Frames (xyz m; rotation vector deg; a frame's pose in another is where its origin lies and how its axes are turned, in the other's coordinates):
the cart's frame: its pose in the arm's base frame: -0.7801 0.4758 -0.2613 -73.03 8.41 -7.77
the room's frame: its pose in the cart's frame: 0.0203 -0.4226 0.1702 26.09 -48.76 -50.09
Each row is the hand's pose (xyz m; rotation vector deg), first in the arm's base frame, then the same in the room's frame.
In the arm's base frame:
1: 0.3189 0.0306 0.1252 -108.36 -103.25 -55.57
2: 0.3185 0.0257 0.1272 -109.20 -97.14 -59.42
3: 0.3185 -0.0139 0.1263 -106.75 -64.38 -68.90
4: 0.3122 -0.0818 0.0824 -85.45 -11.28 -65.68
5: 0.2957 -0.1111 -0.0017 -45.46 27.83 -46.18
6: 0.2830 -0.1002 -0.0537 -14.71 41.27 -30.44
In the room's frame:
1: 0.3176 0.3275 -1.0688 -65.68 -46.94 -14.39
2: 0.3186 0.3230 -1.0716 -68.29 -41.76 -14.47
3: 0.3125 0.2957 -1.0996 -73.67 -13.15 -10.48
4: 0.2615 0.2613 -1.1524 -64.12 38.73 1.99
5: 0.1751 0.2631 -1.1796 -28.62 86.04 14.24
6: 0.1245 0.2829 -1.1743 5.01 106.77 17.42

